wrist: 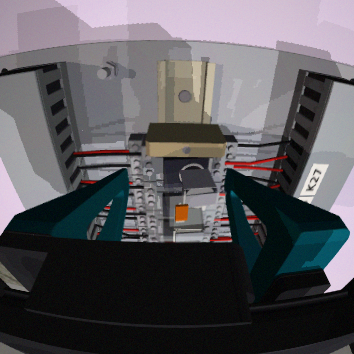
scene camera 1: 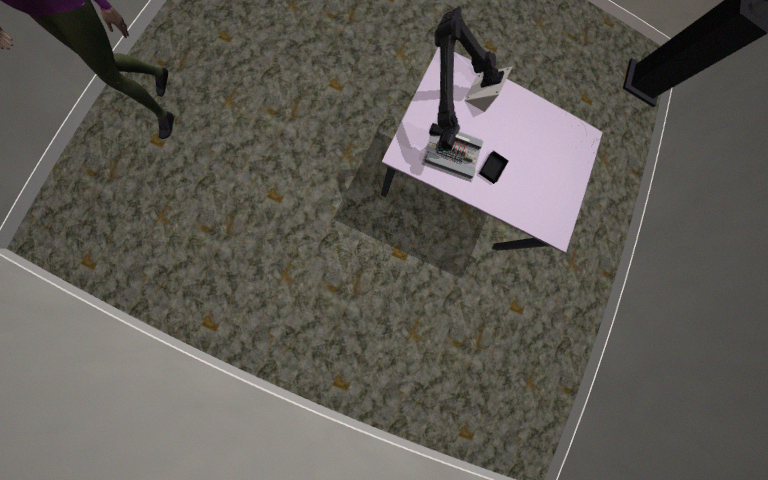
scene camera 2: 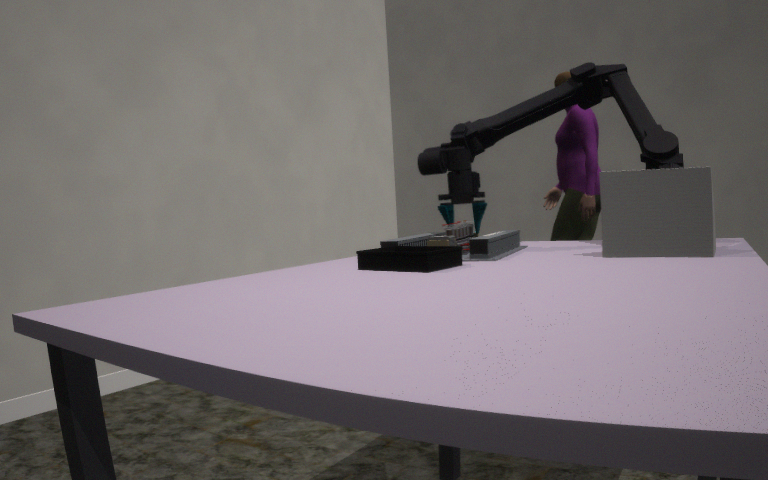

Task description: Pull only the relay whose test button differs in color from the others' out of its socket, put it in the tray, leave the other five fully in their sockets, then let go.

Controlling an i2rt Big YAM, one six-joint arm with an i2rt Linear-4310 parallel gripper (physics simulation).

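Frame: origin at the arm's base, x ahead, y left, z up, level; metres.
Where they show: gripper, between the fingertips: [wrist: 176, 176] [scene camera 1: 441, 146]; arm's base, origin of its link: [scene camera 1: 492, 80] [scene camera 2: 669, 202].
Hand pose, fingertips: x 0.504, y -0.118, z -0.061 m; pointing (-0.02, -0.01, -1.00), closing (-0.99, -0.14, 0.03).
Things, the pixels of their top centre, and the offset from my fingertips. "spot": a spot on its surface instead.
- orange test button, centre of its top: [wrist: 181, 213] 0.001 m back, 0.002 m right, 0.034 m up
- grey retaining clip, centre of its top: [wrist: 192, 213] [scene camera 2: 467, 220] 0.007 m back, 0.002 m right, 0.034 m up
- black tray, centre of its top: [scene camera 2: 409, 248] [scene camera 1: 495, 166] 0.040 m back, 0.344 m left, 0.004 m down
- tan end block, centre of its top: [wrist: 185, 149] 0.003 m back, 0.020 m right, 0.002 m up
- rail, a spot on its surface: [wrist: 171, 100] spot: 0.008 m ahead, 0.037 m right, 0.035 m down
My gripper [scene camera 2: 463, 227] [wrist: 176, 176] is partly open and points down over the relay row, one teal finger on each side of it, with nothing held between the fingers. An orange test button [wrist: 181, 212] shows on a clear relay low between the fingers, near the tan end block. A grey retaining clip [wrist: 198, 181] stands between that button and the end block. The other relays are hidden behind the gripper body in the wrist view. The black tray [scene camera 1: 493, 166] [scene camera 2: 407, 260] is empty in the overhead view and lies beside the relay panel.
Grey wire ducts [wrist: 25, 130] [wrist: 327, 135] flank the relay row, with red and black wires between. The tan end block [wrist: 186, 146] sits on the rail [wrist: 171, 100]. The arm's pale base block [scene camera 2: 656, 212] stands on the table. A person [scene camera 1: 84, 45] [scene camera 2: 577, 147] is beyond the table.
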